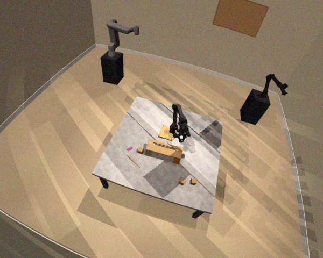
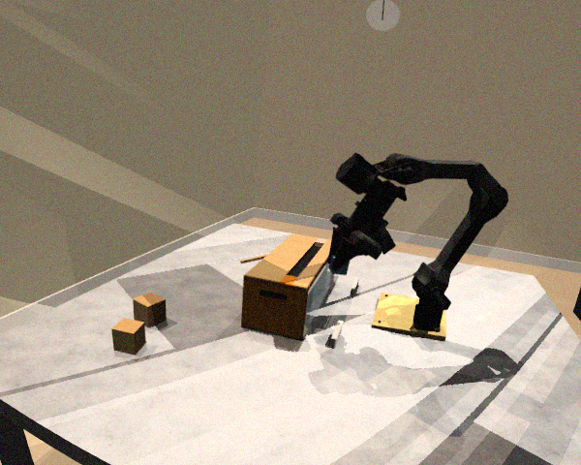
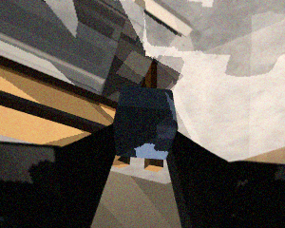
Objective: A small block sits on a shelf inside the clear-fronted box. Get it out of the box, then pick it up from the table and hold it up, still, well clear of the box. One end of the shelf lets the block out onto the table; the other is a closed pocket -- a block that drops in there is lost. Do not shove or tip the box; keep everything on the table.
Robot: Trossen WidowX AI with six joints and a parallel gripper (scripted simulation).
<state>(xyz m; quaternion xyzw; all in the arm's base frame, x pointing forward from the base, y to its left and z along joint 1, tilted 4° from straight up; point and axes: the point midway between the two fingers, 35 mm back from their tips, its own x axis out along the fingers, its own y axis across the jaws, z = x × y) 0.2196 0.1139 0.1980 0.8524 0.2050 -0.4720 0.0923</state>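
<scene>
The blue block lies 20 mm behind my gripper tip and 10 mm to the right of it. Also, from my gripper tip: thin stick 440 mm to the right, 310 mm ahead, 170 mm below.
</scene>
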